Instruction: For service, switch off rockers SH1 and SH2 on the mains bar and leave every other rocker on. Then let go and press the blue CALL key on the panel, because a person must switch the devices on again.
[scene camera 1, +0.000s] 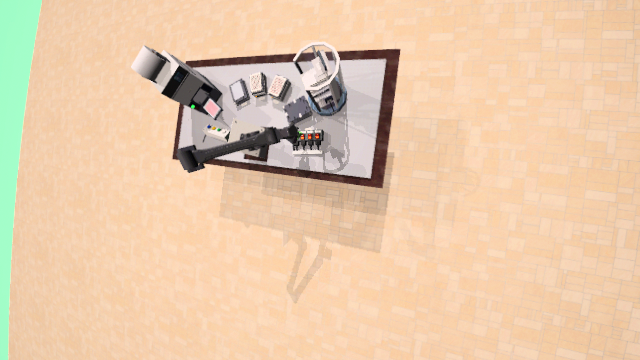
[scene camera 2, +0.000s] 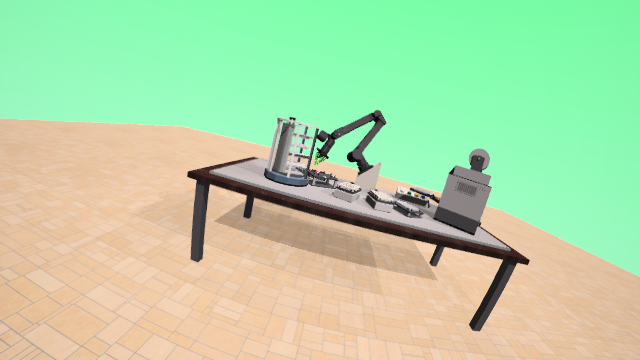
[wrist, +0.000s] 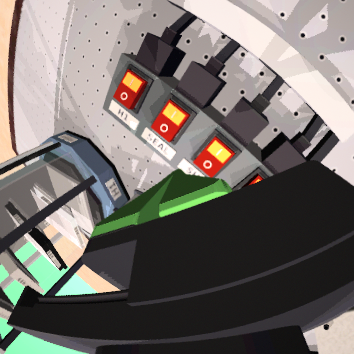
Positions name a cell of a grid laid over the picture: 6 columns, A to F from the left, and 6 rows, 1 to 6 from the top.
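Observation:
Shut and holding nothing, the gripper (wrist: D3) appears in the wrist view. The scene also has a switch (wrist: D3), a switch (wrist: C2) and a switch (wrist: C3).

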